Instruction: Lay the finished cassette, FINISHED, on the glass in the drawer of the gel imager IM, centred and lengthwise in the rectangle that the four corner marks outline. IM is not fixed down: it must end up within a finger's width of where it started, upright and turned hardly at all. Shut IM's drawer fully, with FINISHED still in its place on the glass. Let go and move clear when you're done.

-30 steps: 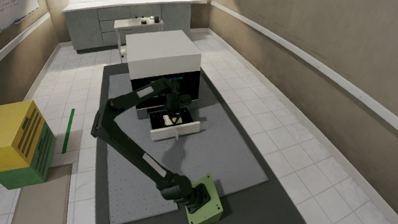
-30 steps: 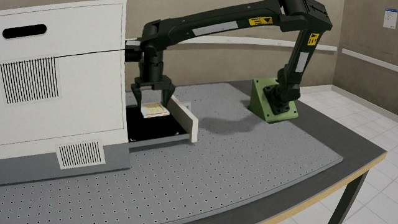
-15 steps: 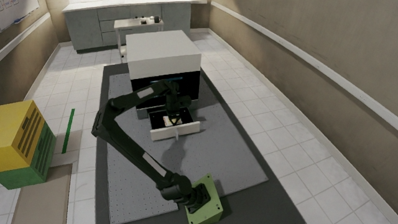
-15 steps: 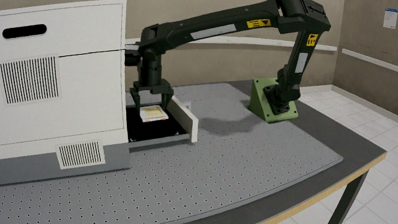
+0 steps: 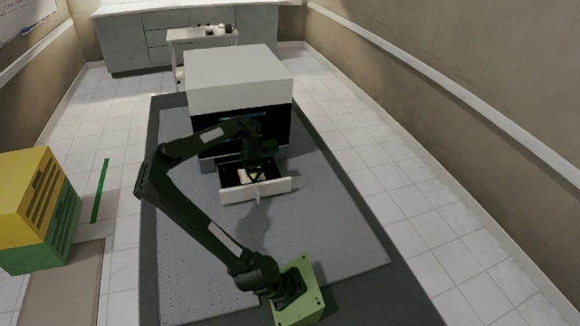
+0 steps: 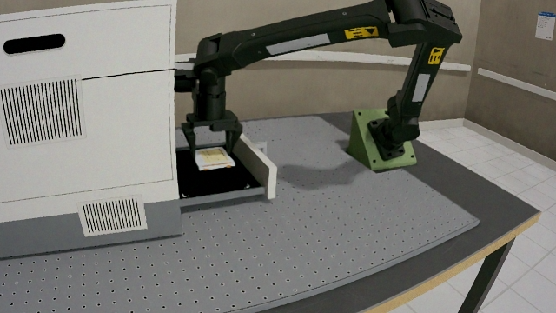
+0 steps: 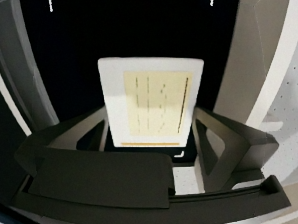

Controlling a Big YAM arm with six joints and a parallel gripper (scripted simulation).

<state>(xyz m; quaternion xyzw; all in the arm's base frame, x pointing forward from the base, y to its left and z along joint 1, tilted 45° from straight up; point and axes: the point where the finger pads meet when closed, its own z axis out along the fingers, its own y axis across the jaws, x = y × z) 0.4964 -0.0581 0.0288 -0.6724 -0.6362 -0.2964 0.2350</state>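
Right now the cassette is 1 cm to the left of my hand and 1 cm below it. From my hand the other things lie so: imager drawer (3 cm ahead, 1 cm below).
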